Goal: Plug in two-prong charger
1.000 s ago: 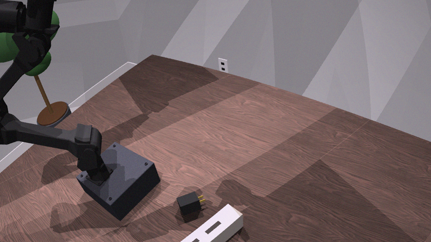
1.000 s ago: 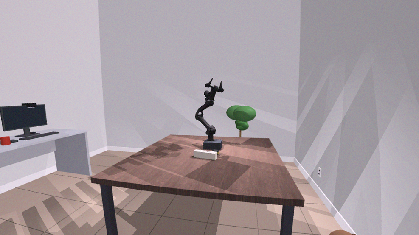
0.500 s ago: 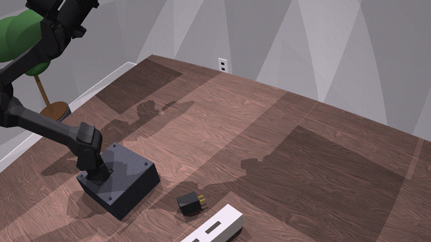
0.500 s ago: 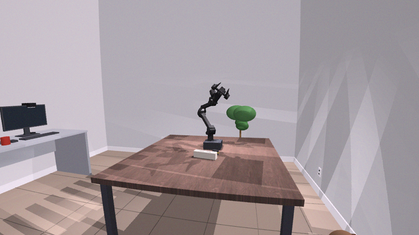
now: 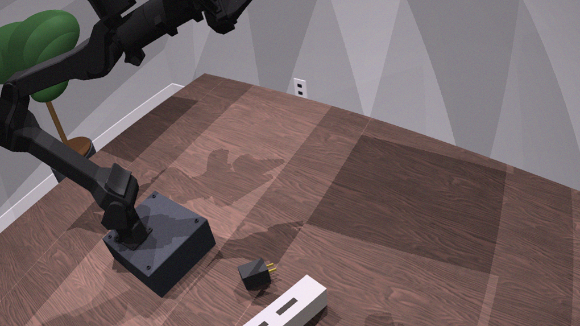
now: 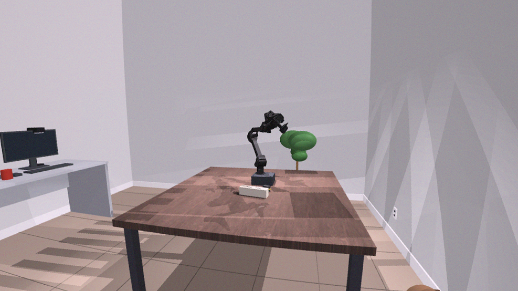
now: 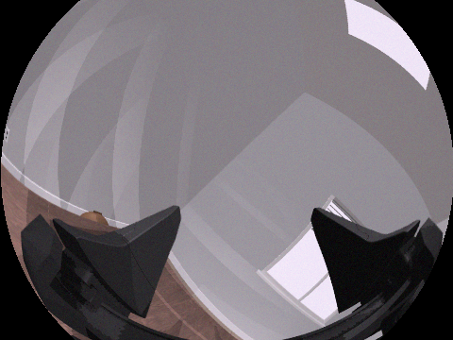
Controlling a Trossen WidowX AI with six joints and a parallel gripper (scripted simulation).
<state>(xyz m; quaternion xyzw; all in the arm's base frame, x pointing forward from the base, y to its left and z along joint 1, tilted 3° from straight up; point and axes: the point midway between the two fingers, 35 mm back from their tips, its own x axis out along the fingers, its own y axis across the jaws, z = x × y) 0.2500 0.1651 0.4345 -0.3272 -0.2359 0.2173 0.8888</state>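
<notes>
Right now the two-prong charger is 11 cm to the right of my gripper tip and 51 cm below it.
</notes>
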